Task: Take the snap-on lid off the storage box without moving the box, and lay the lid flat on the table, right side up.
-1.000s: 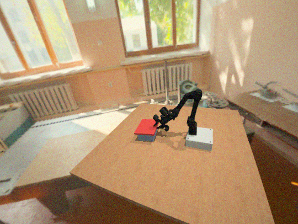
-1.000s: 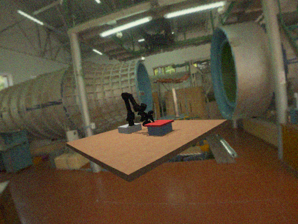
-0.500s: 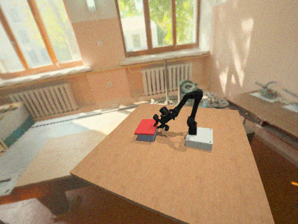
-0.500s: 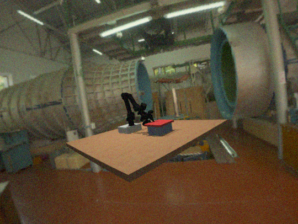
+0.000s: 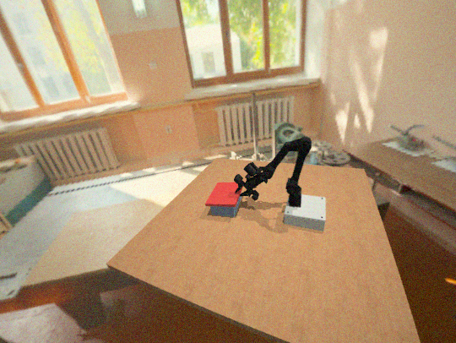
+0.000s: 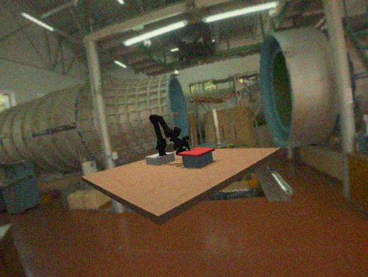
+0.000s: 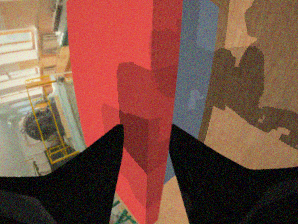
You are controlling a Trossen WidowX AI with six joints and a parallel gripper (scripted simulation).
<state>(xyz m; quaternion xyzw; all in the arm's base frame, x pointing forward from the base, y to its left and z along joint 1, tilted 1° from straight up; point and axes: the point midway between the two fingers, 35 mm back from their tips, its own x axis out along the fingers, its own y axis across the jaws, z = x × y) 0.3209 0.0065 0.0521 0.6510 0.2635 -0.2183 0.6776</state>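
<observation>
Now: the red lid 80 mm ahead of my gripper tip. From my gripper tip the other things lie so: storage box 80 mm ahead, 50 mm below.
</observation>
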